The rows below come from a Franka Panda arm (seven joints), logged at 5 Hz.
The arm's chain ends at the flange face. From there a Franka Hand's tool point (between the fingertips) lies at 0.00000 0.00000 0.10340 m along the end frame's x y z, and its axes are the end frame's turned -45 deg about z.
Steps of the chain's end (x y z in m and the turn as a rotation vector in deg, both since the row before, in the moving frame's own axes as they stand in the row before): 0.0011 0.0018 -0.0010 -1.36 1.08 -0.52; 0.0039 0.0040 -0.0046 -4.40 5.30 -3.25; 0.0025 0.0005 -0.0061 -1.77 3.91 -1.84; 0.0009 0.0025 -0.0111 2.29 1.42 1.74; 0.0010 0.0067 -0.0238 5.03 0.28 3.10; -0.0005 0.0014 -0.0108 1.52 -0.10 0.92; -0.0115 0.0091 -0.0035 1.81 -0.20 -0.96; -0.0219 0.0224 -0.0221 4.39 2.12 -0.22
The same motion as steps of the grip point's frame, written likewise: -0.0008 0.0052 -0.0010 -1.73 -0.20 -0.52; 0.0014 0.0179 -0.0053 -6.86 0.64 -3.25; 0.0043 0.0093 -0.0064 -4.02 1.51 -1.84; 0.0036 0.0014 -0.0112 0.62 2.62 1.74; 0.0029 -0.0004 -0.0242 3.36 3.75 3.10; 0.0005 -0.0014 -0.0108 1.15 1.00 0.92; -0.0125 -0.0043 -0.0036 1.42 1.14 -0.96; -0.0230 -0.0026 -0.0225 1.61 4.60 -0.22
